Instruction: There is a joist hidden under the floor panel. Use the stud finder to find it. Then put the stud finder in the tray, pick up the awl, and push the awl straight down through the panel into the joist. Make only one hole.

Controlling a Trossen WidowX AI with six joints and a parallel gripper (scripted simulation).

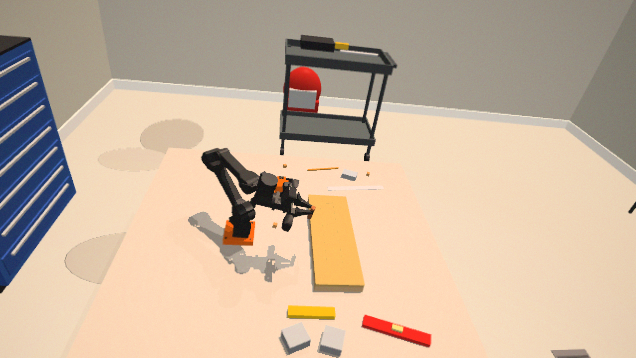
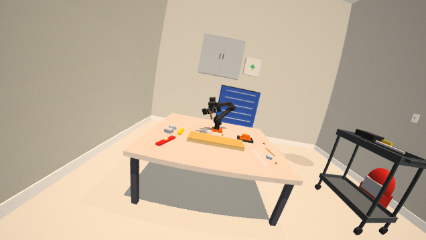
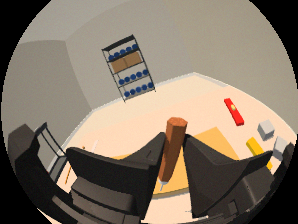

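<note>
My gripper tip is 5 cm above the awl, 2 cm to the right of it and 1 cm past it. Also, from my gripper tip: dark tray 42 cm to the left, 23 cm below, 12 cm behind; yellow bar 26 cm to the right, 24 cm below, 2 cm ahead; stud finder 43 cm to the left, 20 cm below, 12 cm behind.
</note>
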